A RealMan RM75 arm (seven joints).
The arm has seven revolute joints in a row. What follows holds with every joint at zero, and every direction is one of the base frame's.
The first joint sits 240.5 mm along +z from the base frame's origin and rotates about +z.
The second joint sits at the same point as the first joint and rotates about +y.
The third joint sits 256 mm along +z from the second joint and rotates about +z.
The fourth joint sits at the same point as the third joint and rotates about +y.
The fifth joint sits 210 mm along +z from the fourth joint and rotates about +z.
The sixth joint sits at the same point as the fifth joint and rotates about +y.
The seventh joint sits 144 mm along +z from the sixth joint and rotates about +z.
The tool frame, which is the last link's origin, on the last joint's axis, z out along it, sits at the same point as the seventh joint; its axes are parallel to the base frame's.
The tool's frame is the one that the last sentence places.
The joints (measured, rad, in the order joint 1, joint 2, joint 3, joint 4, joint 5, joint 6, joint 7), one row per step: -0.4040, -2.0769, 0.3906, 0.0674, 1.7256, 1.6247, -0.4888; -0.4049, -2.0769, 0.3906, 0.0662, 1.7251, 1.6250, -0.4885; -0.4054, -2.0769, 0.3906, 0.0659, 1.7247, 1.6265, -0.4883; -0.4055, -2.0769, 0.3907, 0.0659, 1.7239, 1.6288, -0.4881; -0.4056, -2.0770, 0.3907, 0.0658, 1.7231, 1.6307, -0.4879; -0.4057, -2.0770, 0.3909, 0.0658, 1.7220, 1.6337, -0.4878; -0.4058, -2.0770, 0.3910, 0.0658, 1.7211, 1.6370, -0.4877; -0.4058, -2.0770, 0.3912, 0.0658, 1.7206, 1.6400, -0.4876; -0.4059, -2.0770, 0.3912, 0.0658, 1.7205, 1.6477, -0.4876; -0.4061, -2.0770, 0.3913, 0.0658, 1.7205, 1.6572, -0.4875; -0.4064, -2.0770, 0.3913, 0.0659, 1.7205, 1.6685, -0.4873; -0.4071, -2.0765, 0.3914, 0.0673, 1.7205, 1.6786, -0.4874; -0.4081, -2.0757, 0.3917, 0.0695, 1.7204, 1.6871, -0.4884; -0.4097, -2.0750, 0.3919, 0.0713, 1.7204, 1.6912, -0.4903; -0.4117, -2.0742, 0.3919, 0.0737, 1.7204, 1.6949, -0.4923; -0.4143, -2.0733, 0.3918, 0.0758, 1.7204, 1.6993, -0.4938
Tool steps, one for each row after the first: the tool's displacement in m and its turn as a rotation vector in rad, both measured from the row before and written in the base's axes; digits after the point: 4 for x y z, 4 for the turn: 0.0003, 0.0002, -0.0001, 0.0000, -0.0011, -0.0006; 0.0003, 0.0001, 0.0001, 0.0005, -0.0012, -0.0015; 0.0003, 0.0000, 0.0002, 0.0010, -0.0016, -0.0017; 0.0003, 0.0000, 0.0002, 0.0009, -0.0015, -0.0013; 0.0004, -0.0001, 0.0003, 0.0012, -0.0021, -0.0021; 0.0004, -0.0001, 0.0003, 0.0011, -0.0023, -0.0024; 0.0003, -0.0002, 0.0002, 0.0007, -0.0019, -0.0023; 0.0009, -0.0004, 0.0005, 0.0011, -0.0048, -0.0061; 0.0011, -0.0005, 0.0006, 0.0012, -0.0057, -0.0077; 0.0013, -0.0006, 0.0008, 0.0016, -0.0067, -0.0092; 0.0011, -0.0003, 0.0011, 0.0021, -0.0047, -0.0091; 0.0009, 0.0000, 0.0012, 0.0017, -0.0033, -0.0081; 0.0006, 0.0004, 0.0008, 0.0003, -0.0016, -0.0047; 0.0006, 0.0007, 0.0009, 0.0007, -0.0009, -0.0049; 0.0008, 0.0008, 0.0010, 0.0011, -0.0012, -0.0061
